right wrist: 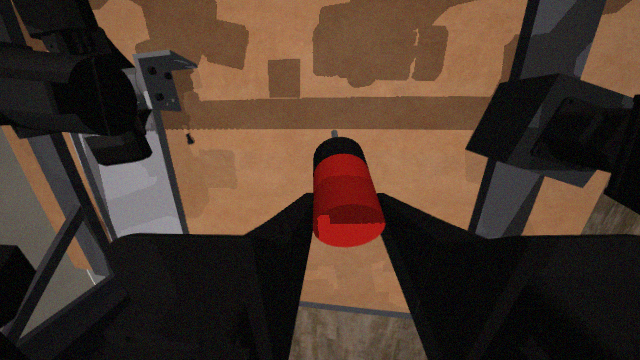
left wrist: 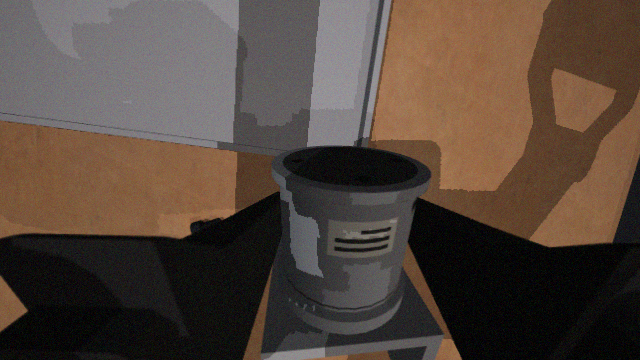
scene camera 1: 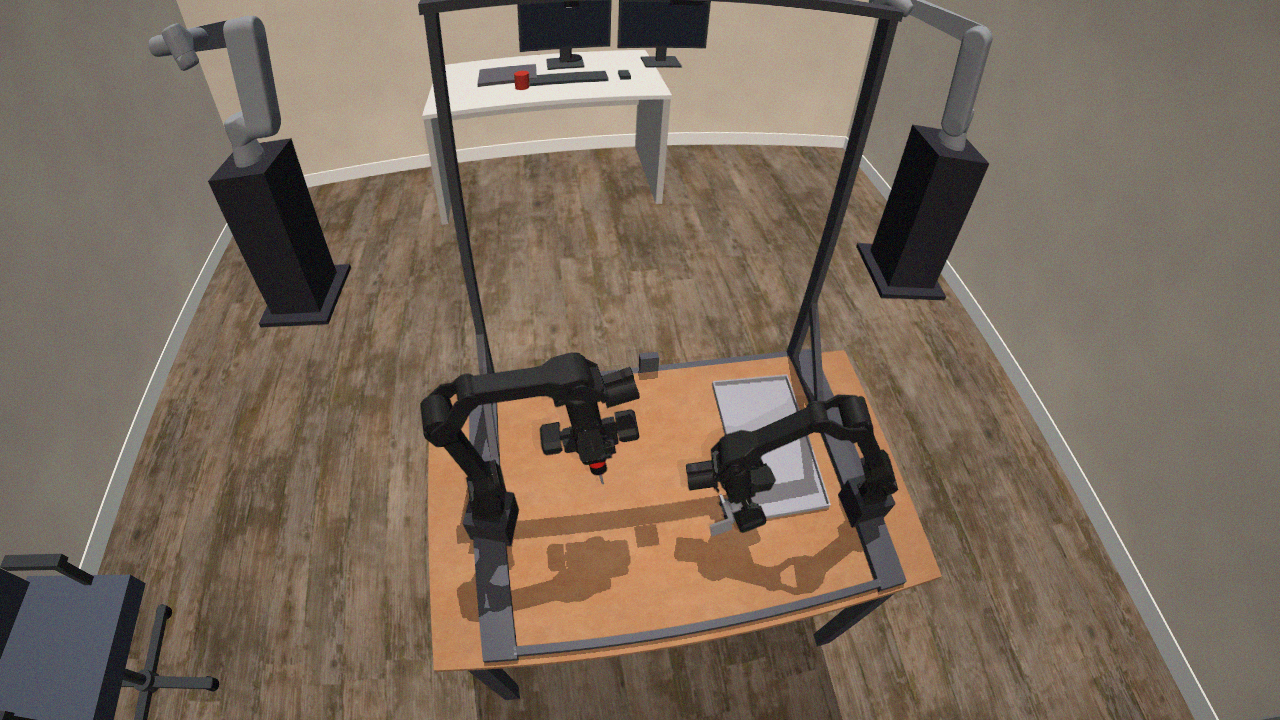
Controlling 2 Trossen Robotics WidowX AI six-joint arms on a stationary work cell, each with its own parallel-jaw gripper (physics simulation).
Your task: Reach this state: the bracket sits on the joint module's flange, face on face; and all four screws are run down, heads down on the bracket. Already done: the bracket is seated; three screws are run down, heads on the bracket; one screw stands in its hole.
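Frame: origin at the left arm's base, x ahead, y left, z up, level; centimetres.
Seen in the pictures: left gripper, fingertip midpoint: [right wrist: 140, 89] [left wrist: 341, 200] [scene camera 1: 741, 508]; right gripper, fingertip midpoint: [right wrist: 344, 200]; left arm's base, origin of the base link: [scene camera 1: 872, 491]; right arm's base, origin of the base link: [right wrist: 572, 135] [scene camera 1: 488, 508].
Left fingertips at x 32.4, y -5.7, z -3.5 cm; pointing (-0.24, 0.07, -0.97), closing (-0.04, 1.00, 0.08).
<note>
Pixels of each thing's middle, then the offset from my left fingertips to it. Level surfaces: height alone.
- grey joint module, body centre: [left wrist: 343, 225] [right wrist: 140, 88] [scene camera 1: 738, 507] dx +1.0, dy +0.0, dz +0.9 cm
- grey bracket, body centre: [left wrist: 336, 301] [right wrist: 172, 85] [scene camera 1: 718, 515] dx +5.9, dy +0.2, dz -0.2 cm
- black screw, body centre: [left wrist: 207, 225] [right wrist: 189, 138] dx +3.0, dy -8.5, dz -3.9 cm
- red screwdriver, body centre: [right wrist: 339, 166] [scene camera 1: 598, 466] dx +31.8, dy -8.6, dz +16.4 cm
- light grey tray, body centre: [scene camera 1: 769, 442] [right wrist: 132, 188] dx -14.2, dy -18.2, dz -3.5 cm
- table, its level: dz -4.3 cm
- small dark box, body centre: [scene camera 1: 648, 362] dx +10.9, dy -48.4, dz -1.2 cm
My left gripper [scene camera 1: 732, 503] [left wrist: 341, 200] is shut on the grey joint module [left wrist: 350, 270], held above the table. The grey bracket [scene camera 1: 721, 526] [left wrist: 420, 326] [right wrist: 175, 104] sits against the module's lower end. In the right wrist view its outer face shows three dark spots like screw heads and small light specks near the fourth corner; I cannot make out a standing screw. A black screw [left wrist: 205, 225] [right wrist: 190, 138] lies on the table, partly behind a finger in the left wrist view. My right gripper [scene camera 1: 597, 458] [right wrist: 344, 200] is shut on the red screwdriver [right wrist: 344, 190], bit downward, apart from the bracket.
A light grey tray [scene camera 1: 718, 398] [left wrist: 372, 100] [right wrist: 172, 200] lies beside and behind the left gripper. Dark frame posts [scene camera 1: 465, 250] [scene camera 1: 832, 205] rise at both sides of the table [scene camera 1: 572, 617]. A small dark box [scene camera 1: 648, 362] is at the table's back edge.
</note>
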